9 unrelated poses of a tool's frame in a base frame.
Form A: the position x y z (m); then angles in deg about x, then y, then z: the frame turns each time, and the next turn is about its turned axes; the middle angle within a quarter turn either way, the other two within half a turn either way.
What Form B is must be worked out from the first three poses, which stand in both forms.
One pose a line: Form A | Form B
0.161 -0.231 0.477 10.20 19.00 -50.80 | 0.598 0.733 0.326 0.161; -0.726 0.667 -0.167 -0.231; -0.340 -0.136 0.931 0.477; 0 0 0 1
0.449 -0.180 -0.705 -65.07 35.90 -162.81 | -0.774 0.239 0.586 0.449; 0.383 -0.560 0.735 -0.180; 0.504 0.793 0.341 -0.705; 0 0 0 1
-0.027 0.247 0.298 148.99 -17.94 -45.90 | 0.662 0.683 -0.308 -0.027; 0.505 -0.710 -0.490 0.247; -0.554 0.169 -0.815 0.298; 0 0 0 1
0.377 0.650 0.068 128.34 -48.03 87.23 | 0.032 -0.668 -0.743 0.377; -0.648 0.552 -0.525 0.650; 0.761 0.499 -0.415 0.068; 0 0 0 1
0.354 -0.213 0.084 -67.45 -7.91 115.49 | -0.426 -0.894 -0.138 0.354; 0.291 -0.280 0.915 -0.213; -0.856 0.350 0.380 0.084; 0 0 0 1
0.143 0.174 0.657 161.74 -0.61 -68.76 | 0.362 0.932 -0.011 0.143; 0.884 -0.347 -0.313 0.174; -0.296 0.104 -0.950 0.657; 0 0 0 1
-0.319 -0.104 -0.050 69.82 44.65 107.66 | -0.216 -0.678 0.703 -0.319; 0.129 -0.733 -0.668 -0.104; 0.968 -0.054 0.245 -0.050; 0 0 0 1
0.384 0.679 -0.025 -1.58 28.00 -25.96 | 0.794 0.387 0.469 0.384; -0.449 0.893 0.024 0.679; -0.410 -0.230 0.883 -0.025; 0 0 0 1
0.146 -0.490 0.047 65.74 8.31 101.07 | -0.190 -0.971 0.145 0.146; 0.378 -0.208 -0.902 -0.490; 0.906 -0.117 0.407 0.047; 0 0 0 1
